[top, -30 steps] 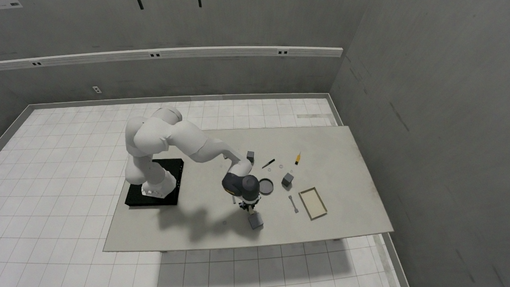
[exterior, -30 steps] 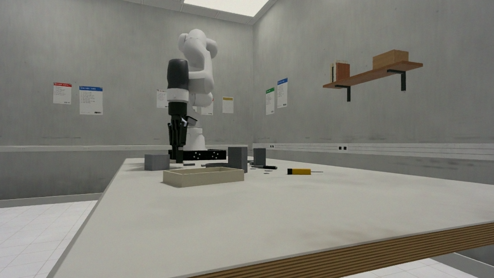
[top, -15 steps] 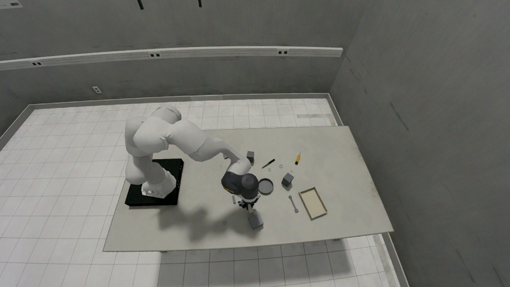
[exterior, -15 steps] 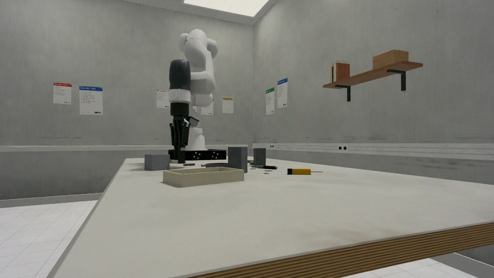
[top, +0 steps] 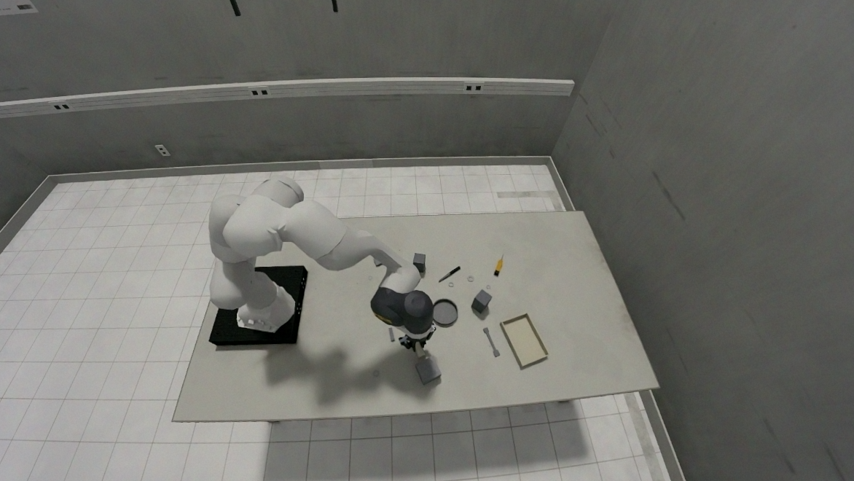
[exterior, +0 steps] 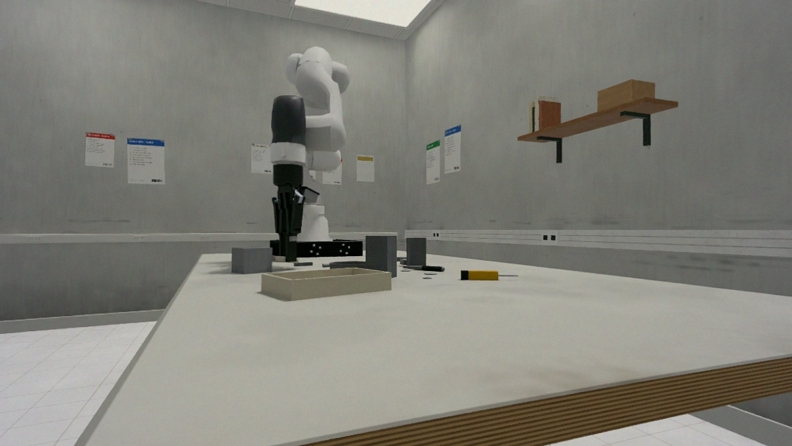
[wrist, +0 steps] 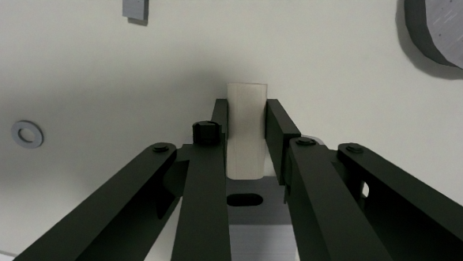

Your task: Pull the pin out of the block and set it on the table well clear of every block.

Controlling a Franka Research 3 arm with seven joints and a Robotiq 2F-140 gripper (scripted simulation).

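The flat grey bar lies 10 cm behind my hand, 6 cm to the left of it and 5 cm below it. Also, from my hand: wrench: 29 cm ahead, 5 cm below; short rod: 13 cm to the left, 5 cm below, 3 cm behind; round dish: 14 cm to the left, 12 cm ahead, 4 cm below.
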